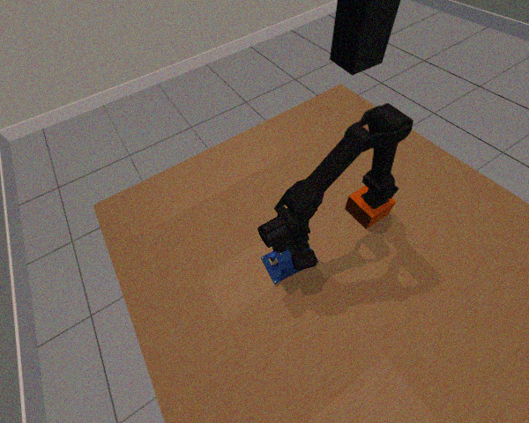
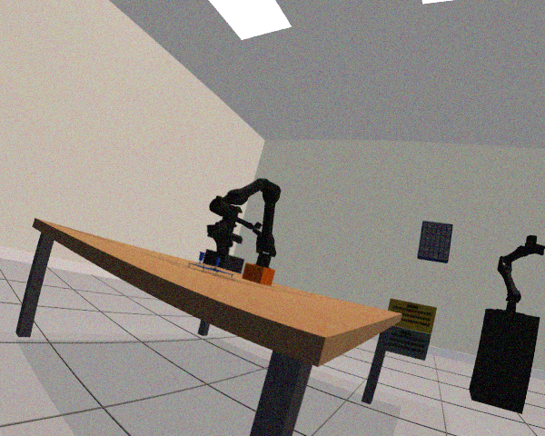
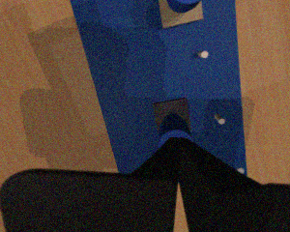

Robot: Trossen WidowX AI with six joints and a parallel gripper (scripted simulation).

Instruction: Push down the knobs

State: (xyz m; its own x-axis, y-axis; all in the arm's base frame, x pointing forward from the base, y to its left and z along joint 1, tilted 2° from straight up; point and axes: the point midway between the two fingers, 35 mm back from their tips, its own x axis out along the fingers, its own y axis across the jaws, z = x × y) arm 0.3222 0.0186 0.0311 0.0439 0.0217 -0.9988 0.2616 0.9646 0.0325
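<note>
My gripper tip is 7 cm short of the blue knob, 2 cm to the left of it and 1 cm above it.
</note>
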